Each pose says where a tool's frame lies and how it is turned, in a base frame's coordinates. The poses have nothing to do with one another.
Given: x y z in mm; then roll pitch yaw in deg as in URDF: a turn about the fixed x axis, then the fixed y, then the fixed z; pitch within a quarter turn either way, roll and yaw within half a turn.
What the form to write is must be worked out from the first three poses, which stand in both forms.
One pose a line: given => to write
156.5, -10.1, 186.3, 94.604, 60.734, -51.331 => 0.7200, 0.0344, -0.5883, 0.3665, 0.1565, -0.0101, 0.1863
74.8, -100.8, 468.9, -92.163, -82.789, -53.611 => -0.6891, -0.1657, -0.6598, 0.2496, 0.0748, -0.1008, 0.4689
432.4, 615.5, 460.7, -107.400, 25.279, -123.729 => -0.2566, 0.7546, -0.4262, 0.4279, 0.4324, 0.6155, 0.4607
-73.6, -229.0, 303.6, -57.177, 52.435, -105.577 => 0.0493, 0.5765, -0.4995, 0.6448, -0.0736, -0.2290, 0.3036
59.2, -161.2, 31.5, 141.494, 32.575, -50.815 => 0.8582, -0.3053, -0.3750, 0.1723, 0.0592, -0.1612, 0.0315
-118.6, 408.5, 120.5, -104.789, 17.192, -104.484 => -0.4075, 0.6752, -0.4045, 0.4631, -0.1186, 0.4085, 0.1205
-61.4, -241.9, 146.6, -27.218, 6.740, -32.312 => -0.2097, 0.1202, -0.2567, 0.9358, -0.0614, -0.2419, 0.1466
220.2, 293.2, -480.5, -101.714, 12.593, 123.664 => -0.4249, -0.6469, 0.5933, 0.2212, 0.2202, 0.2932, -0.4805
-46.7, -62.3, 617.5, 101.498, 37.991, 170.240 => -0.1429, 0.7471, 0.5747, 0.3020, -0.0467, -0.0623, 0.6175
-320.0, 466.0, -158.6, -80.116, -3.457, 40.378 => -0.5958, -0.2437, 0.2458, 0.7247, -0.3200, 0.4660, -0.1586
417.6, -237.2, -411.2, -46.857, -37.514, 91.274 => -0.0523, -0.4755, 0.5318, 0.6989, 0.4176, -0.2372, -0.4112
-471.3, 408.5, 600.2, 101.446, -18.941, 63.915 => 0.7030, 0.3158, 0.4386, 0.4624, -0.4713, 0.4085, 0.6002
